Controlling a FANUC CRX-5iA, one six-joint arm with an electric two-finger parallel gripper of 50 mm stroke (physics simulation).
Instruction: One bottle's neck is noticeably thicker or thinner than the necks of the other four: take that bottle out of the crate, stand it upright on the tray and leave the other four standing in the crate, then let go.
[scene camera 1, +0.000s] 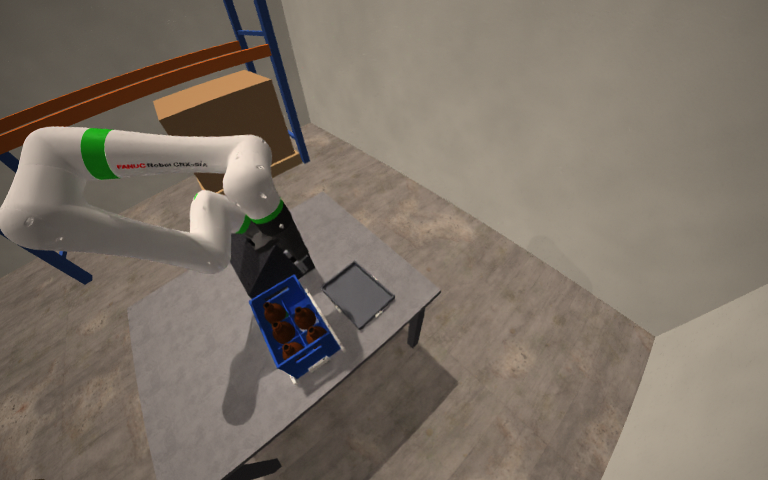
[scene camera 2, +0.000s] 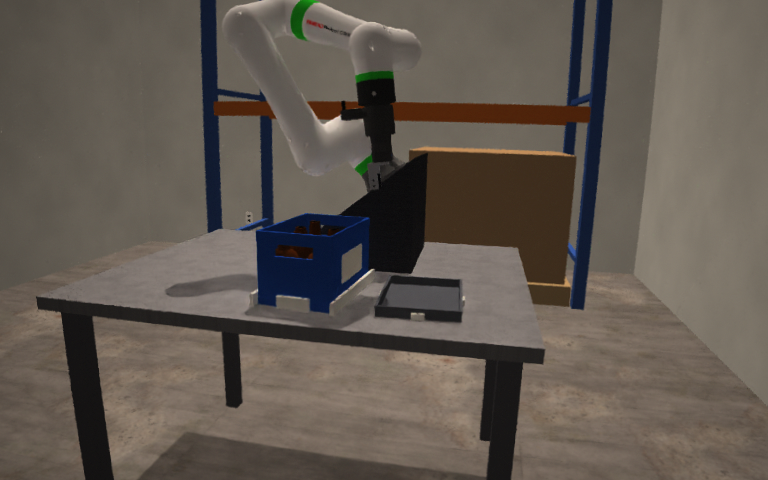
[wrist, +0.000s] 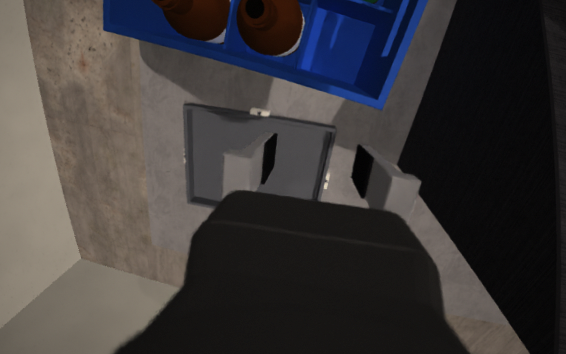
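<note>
My gripper (scene camera 2: 376, 188) is here where I can see it, and I find the gripper again in scene camera 1 (scene camera 1: 300, 266), as well as in the wrist view (wrist: 314, 155).
</note>
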